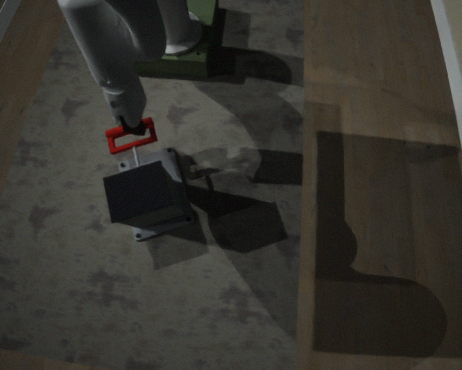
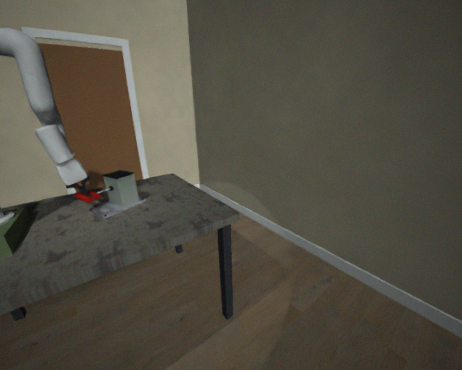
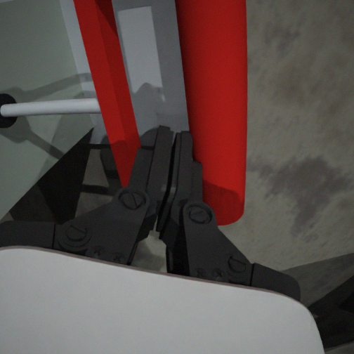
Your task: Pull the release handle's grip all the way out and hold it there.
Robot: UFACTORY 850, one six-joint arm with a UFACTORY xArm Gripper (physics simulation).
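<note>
The release handle's red frame (image 1: 120, 148) (image 2: 90, 198) stands out from the grey box (image 1: 137, 192) (image 2: 121, 190) on a pale rod (image 1: 136, 156) (image 2: 105, 190) (image 3: 55, 106). A long stretch of rod shows between the frame and the black collar (image 3: 7, 110). The thick round grip (image 3: 217, 100) is the frame's side away from the box. My gripper (image 1: 135, 132) (image 2: 86, 191) (image 3: 168, 151) is shut with nothing between its fingers. The closed fingers are inside the frame's opening, close against the grip's inner side; contact is hard to tell. The gripper hides part of the frame.
The box stands on a bolted base plate (image 1: 172, 161) (image 2: 106, 212) on the mottled table (image 1: 65, 300) (image 2: 165, 220). The arm's green base block (image 1: 175, 68) (image 2: 12, 232) is at the table's other end. A wall (image 2: 325, 125) and a brown door (image 2: 95, 110) stand beyond.
</note>
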